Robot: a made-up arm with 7 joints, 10 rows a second.
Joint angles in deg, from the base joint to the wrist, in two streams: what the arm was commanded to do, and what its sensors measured. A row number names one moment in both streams.
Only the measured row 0 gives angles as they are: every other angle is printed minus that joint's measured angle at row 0.
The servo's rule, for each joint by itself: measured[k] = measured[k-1] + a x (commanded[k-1-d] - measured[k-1]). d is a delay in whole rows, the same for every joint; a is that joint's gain. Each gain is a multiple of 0.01, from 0.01 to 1. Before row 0 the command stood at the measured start. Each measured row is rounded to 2 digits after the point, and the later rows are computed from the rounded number. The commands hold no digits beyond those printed.
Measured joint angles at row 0: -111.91 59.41 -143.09 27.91 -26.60 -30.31 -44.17
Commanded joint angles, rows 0 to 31: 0.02 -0.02 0.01 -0.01 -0.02 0.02 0.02; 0.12 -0.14 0.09 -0.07 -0.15 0.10 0.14; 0.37 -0.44 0.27 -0.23 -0.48 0.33 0.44; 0.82 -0.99 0.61 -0.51 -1.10 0.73 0.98; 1.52 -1.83 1.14 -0.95 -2.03 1.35 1.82; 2.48 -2.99 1.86 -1.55 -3.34 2.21 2.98; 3.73 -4.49 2.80 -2.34 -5.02 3.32 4.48; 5.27 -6.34 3.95 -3.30 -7.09 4.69 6.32; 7.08 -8.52 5.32 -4.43 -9.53 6.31 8.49; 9.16 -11.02 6.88 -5.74 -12.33 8.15 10.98; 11.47 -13.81 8.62 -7.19 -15.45 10.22 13.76; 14.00 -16.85 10.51 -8.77 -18.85 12.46 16.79; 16.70 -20.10 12.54 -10.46 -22.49 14.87 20.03; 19.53 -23.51 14.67 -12.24 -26.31 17.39 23.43; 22.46 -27.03 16.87 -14.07 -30.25 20.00 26.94; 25.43 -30.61 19.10 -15.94 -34.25 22.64 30.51; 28.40 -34.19 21.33 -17.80 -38.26 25.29 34.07; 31.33 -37.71 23.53 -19.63 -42.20 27.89 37.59; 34.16 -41.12 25.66 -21.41 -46.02 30.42 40.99; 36.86 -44.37 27.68 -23.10 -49.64 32.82 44.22; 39.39 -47.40 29.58 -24.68 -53.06 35.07 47.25; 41.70 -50.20 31.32 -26.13 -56.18 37.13 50.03; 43.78 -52.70 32.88 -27.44 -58.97 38.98 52.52; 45.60 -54.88 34.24 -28.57 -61.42 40.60 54.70; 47.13 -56.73 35.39 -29.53 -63.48 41.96 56.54; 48.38 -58.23 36.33 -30.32 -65.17 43.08 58.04; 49.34 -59.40 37.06 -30.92 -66.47 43.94 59.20; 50.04 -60.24 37.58 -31.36 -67.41 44.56 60.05; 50.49 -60.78 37.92 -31.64 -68.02 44.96 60.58; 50.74 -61.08 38.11 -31.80 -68.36 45.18 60.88; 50.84 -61.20 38.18 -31.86 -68.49 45.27 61.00; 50.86 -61.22 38.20 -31.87 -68.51 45.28 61.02
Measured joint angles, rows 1 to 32: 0.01 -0.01 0.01 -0.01 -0.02 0.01 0.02; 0.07 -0.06 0.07 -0.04 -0.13 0.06 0.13; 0.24 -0.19 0.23 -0.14 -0.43 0.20 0.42; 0.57 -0.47 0.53 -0.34 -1.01 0.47 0.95; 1.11 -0.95 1.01 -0.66 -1.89 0.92 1.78; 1.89 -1.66 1.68 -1.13 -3.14 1.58 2.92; 2.94 -2.65 2.56 -1.77 -4.76 2.47 4.40; 4.27 -3.94 3.66 -2.58 -6.76 3.60 6.22; 5.87 -5.54 4.97 -3.56 -9.14 4.98 8.38; 7.75 -7.46 6.48 -4.72 -11.88 6.60 10.85; 9.87 -9.68 8.17 -6.03 -14.95 8.45 13.61; 12.22 -12.19 10.02 -7.48 -18.30 10.50 16.63; 14.77 -14.96 12.01 -9.06 -21.90 12.73 19.86; 17.48 -17.95 14.11 -10.75 -25.69 15.11 23.25; 20.32 -21.13 16.29 -12.51 -29.61 17.60 26.76; 23.23 -24.45 18.51 -14.33 -33.60 20.17 30.32; 26.18 -27.86 20.74 -16.17 -37.61 22.78 33.88; 29.12 -31.31 22.94 -18.00 -41.56 25.39 37.40; 31.99 -34.74 25.09 -19.81 -45.40 27.96 40.81; 34.77 -38.11 27.14 -21.55 -49.05 30.44 44.05; 37.40 -41.36 29.07 -23.21 -52.50 32.80 47.09; 39.85 -44.45 30.85 -24.76 -55.66 35.01 49.88; 42.09 -47.34 32.45 -26.18 -58.51 37.03 52.39; 44.09 -49.98 33.86 -27.45 -61.01 38.85 54.58; 45.82 -52.34 35.07 -28.55 -63.13 40.44 56.44; 47.28 -54.40 36.07 -29.49 -64.88 41.79 57.96; 48.45 -56.15 36.85 -30.25 -66.25 42.89 59.14; 49.36 -57.58 37.43 -30.84 -67.25 43.74 60.00; 50.00 -58.70 37.82 -31.26 -67.91 44.36 60.55; 50.42 -59.53 38.05 -31.55 -68.30 44.78 60.86; 50.66 -60.11 38.15 -31.71 -68.46 45.03 60.99; 50.77 -60.50 38.19 -31.79 -68.50 45.16 61.02
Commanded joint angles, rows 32 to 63: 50.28 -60.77 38.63 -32.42 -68.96 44.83 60.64; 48.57 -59.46 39.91 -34.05 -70.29 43.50 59.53; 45.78 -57.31 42.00 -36.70 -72.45 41.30 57.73; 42.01 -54.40 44.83 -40.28 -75.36 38.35 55.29; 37.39 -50.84 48.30 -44.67 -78.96 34.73 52.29; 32.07 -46.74 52.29 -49.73 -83.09 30.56 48.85; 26.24 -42.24 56.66 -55.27 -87.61 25.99 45.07; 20.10 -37.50 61.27 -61.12 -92.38 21.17 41.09; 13.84 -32.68 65.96 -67.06 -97.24 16.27 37.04; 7.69 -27.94 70.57 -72.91 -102.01 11.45 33.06; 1.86 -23.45 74.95 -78.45 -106.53 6.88 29.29; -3.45 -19.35 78.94 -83.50 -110.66 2.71 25.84; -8.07 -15.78 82.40 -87.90 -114.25 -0.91 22.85; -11.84 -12.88 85.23 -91.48 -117.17 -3.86 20.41; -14.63 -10.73 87.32 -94.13 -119.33 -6.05 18.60; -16.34 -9.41 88.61 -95.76 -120.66 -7.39 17.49; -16.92 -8.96 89.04 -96.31 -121.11 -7.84 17.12; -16.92 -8.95 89.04 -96.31 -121.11 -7.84 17.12; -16.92 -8.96 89.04 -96.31 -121.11 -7.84 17.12; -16.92 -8.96 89.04 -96.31 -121.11 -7.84 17.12; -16.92 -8.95 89.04 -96.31 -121.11 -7.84 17.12; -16.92 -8.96 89.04 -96.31 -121.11 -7.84 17.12; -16.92 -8.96 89.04 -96.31 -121.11 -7.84 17.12; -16.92 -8.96 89.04 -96.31 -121.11 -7.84 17.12; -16.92 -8.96 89.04 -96.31 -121.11 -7.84 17.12; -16.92 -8.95 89.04 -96.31 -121.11 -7.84 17.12; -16.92 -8.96 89.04 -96.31 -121.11 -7.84 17.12; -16.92 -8.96 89.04 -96.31 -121.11 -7.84 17.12; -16.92 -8.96 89.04 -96.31 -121.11 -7.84 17.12; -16.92 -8.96 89.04 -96.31 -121.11 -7.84 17.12; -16.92 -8.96 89.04 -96.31 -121.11 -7.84 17.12; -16.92 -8.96 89.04 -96.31 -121.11 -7.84 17.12
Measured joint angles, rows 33 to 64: 50.49 -60.59 38.54 -32.12 -68.90 44.99 60.66; 49.40 -60.19 39.62 -33.14 -70.10 44.23 59.59; 47.34 -59.18 41.50 -35.03 -72.12 42.74 57.82; 44.30 -57.51 44.13 -37.81 -74.91 40.50 55.42; 40.36 -55.18 47.42 -41.45 -78.39 37.56 52.45; 35.63 -52.23 51.27 -45.84 -82.43 33.99 49.03; 30.28 -48.73 55.53 -50.84 -86.88 29.91 45.27; 24.48 -44.80 60.06 -56.29 -91.61 25.45 41.30; 18.42 -40.56 64.72 -62.00 -96.45 20.77 37.25; 12.30 -36.14 69.34 -67.78 -101.23 16.02 33.27; 6.35 -31.70 73.77 -73.44 -105.79 11.36 29.49; 0.76 -27.38 77.85 -78.77 -109.98 6.95 26.02; -4.27 -23.32 81.44 -83.61 -113.65 2.94 23.01; -8.58 -19.67 84.43 -87.78 -116.68 -0.53 20.54; -12.03 -16.54 86.71 -91.15 -118.96 -3.35 18.70; -14.49 -14.04 88.21 -93.59 -120.42 -5.41 17.55; -15.88 -12.26 88.87 -95.03 -121.01 -6.65 17.14; -16.47 -11.10 89.00 -95.71 -121.10 -7.26 17.12; -16.73 -10.35 89.03 -96.03 -121.11 -7.56 17.12; -16.84 -9.86 89.04 -96.18 -121.11 -7.70 17.12; -16.89 -9.54 89.04 -96.25 -121.11 -7.77 17.12; -16.91 -9.34 89.04 -96.28 -121.11 -7.81 17.12; -16.92 -9.21 89.04 -96.30 -121.11 -7.83 17.12; -16.92 -9.12 89.04 -96.31 -121.11 -7.84 17.12; -16.92 -9.06 89.04 -96.31 -121.11 -7.84 17.12; -16.92 -9.02 89.04 -96.31 -121.11 -7.84 17.12; -16.92 -9.00 89.04 -96.31 -121.11 -7.84 17.12; -16.92 -8.99 89.04 -96.31 -121.11 -7.84 17.12; -16.92 -8.98 89.04 -96.31 -121.11 -7.84 17.12; -16.92 -8.97 89.04 -96.31 -121.11 -7.84 17.12; -16.92 -8.97 89.04 -96.31 -121.11 -7.84 17.12; -16.92 -8.97 89.04 -96.31 -121.11 -7.84 17.12
